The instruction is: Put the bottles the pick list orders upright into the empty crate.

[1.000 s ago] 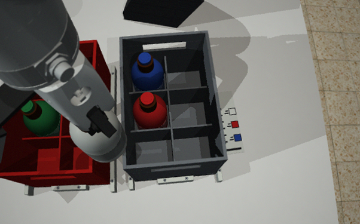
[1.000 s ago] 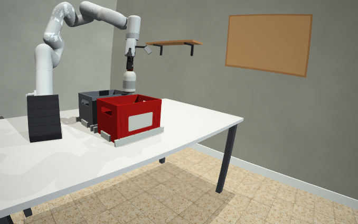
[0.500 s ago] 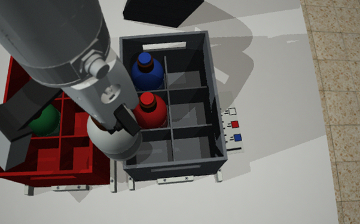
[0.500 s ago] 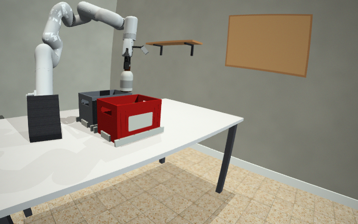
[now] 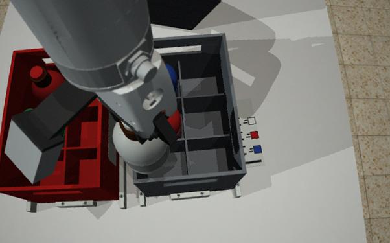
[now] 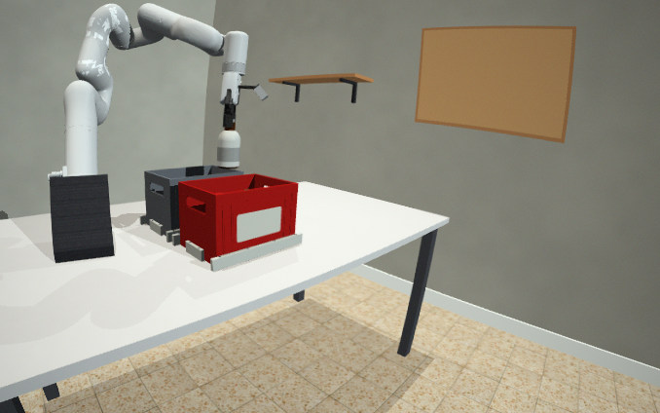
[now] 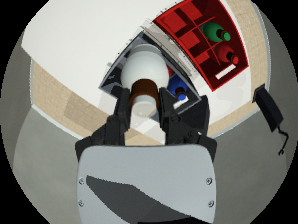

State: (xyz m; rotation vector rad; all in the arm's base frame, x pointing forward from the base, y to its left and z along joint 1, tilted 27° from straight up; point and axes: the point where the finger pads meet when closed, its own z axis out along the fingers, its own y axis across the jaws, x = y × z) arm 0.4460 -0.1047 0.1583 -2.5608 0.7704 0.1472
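The white-label bottle is 70 mm below my hand. Also, from my hand: grey crate 100 mm behind, 40 mm to the left, 250 mm below; blue bottle 180 mm behind, 20 mm to the right, 250 mm below; green bottle 40 mm behind, 240 mm to the right, 250 mm below.
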